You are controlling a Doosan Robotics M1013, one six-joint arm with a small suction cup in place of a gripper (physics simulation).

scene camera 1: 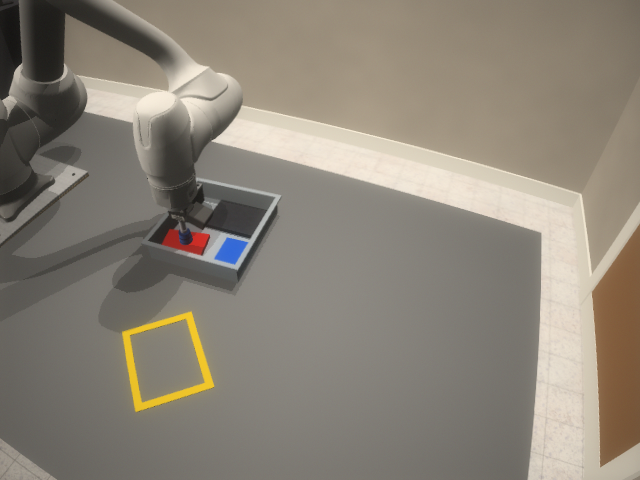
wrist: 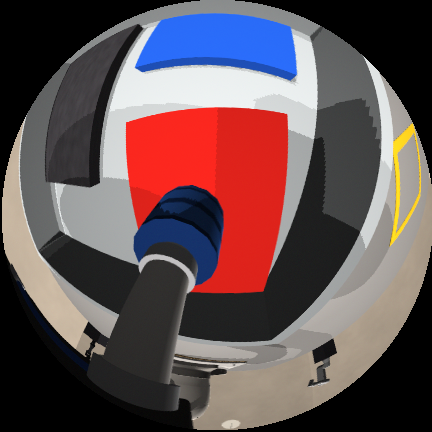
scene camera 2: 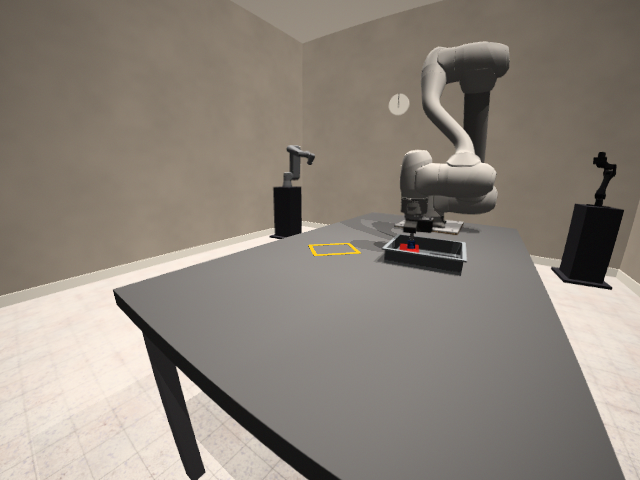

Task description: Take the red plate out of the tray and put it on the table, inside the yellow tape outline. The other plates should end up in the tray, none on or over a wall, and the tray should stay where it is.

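Places are measured from the arm's base along level axes (x ahead, y left, z up), in metres.
Where they show: end effector, tool point: (scene camera 1: 187, 243) (wrist: 193, 209) (scene camera 2: 410, 250); arm's base, origin of the base link: (scene camera 1: 11, 194) (wrist: 187, 364).
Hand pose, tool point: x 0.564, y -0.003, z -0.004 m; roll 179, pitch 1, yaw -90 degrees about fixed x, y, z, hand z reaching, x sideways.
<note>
Each offset is from my tool point to the top centre of the thing. "spot": to the spot under its first point.
The suction cup (scene camera 1: 185, 237) (scene camera 2: 410, 244) (wrist: 192, 205) is on top of the red plate {dx -0.001, dy -0.007, dz +0.011 m} (scene camera 1: 199, 243) (scene camera 2: 403, 248) (wrist: 250, 150) and holds it, roughly level, slightly above the tray floor. The red plate is still inside the walls of the grey tray {dx +0.045, dy +0.057, dz +0.041 m} (scene camera 1: 191, 263) (scene camera 2: 423, 260). The blue plate {dx +0.106, dy +0.004, dz +0.003 m} (scene camera 1: 231, 250) (wrist: 220, 40) lies flat in the tray, apart from the red one. The black plate {dx +0.073, dy +0.114, dz +0.004 m} (scene camera 1: 237, 218) (wrist: 82, 110) lies flat in another part of the tray. The yellow tape outline {spot: dx +0.152, dy -0.230, dz -0.008 m} (scene camera 1: 201, 351) (scene camera 2: 336, 253) (wrist: 404, 138) is on the table beside the tray. The tray's front wall hides the blue plate in scene camera 2.
The arm's base plate (scene camera 1: 67, 183) (scene camera 2: 450, 229) is fixed on the table behind the tray. The tray walls stand close around the red plate on two sides. Two small robots on black pedestals (scene camera 2: 287, 211) (scene camera 2: 590, 242) stand on the floor beyond the table.
</note>
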